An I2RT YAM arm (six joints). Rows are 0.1 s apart.
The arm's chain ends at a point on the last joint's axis. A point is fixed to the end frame.
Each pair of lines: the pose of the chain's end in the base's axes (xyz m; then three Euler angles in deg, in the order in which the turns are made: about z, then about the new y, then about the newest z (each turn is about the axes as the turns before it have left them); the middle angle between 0 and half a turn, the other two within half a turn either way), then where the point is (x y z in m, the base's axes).
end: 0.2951, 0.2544, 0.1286, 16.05, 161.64, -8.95
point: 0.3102 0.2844 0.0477
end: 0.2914, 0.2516, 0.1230, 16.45, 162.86, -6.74
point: 0.3054 0.2816 0.0419
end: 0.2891, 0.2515, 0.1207, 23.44, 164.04, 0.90
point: 0.3007 0.2838 0.0400
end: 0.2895, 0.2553, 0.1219, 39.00, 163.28, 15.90
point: 0.2982 0.2933 0.0434
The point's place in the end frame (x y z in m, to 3 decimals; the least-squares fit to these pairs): 0.000 0.025 0.084
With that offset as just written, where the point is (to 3 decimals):
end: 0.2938, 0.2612, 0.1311, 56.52, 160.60, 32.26
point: 0.299 0.307 0.056
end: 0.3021, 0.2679, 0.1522, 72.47, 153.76, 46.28
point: 0.302 0.324 0.085
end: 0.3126, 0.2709, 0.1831, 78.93, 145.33, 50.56
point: 0.309 0.336 0.125
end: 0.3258, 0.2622, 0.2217, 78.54, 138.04, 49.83
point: 0.324 0.334 0.172
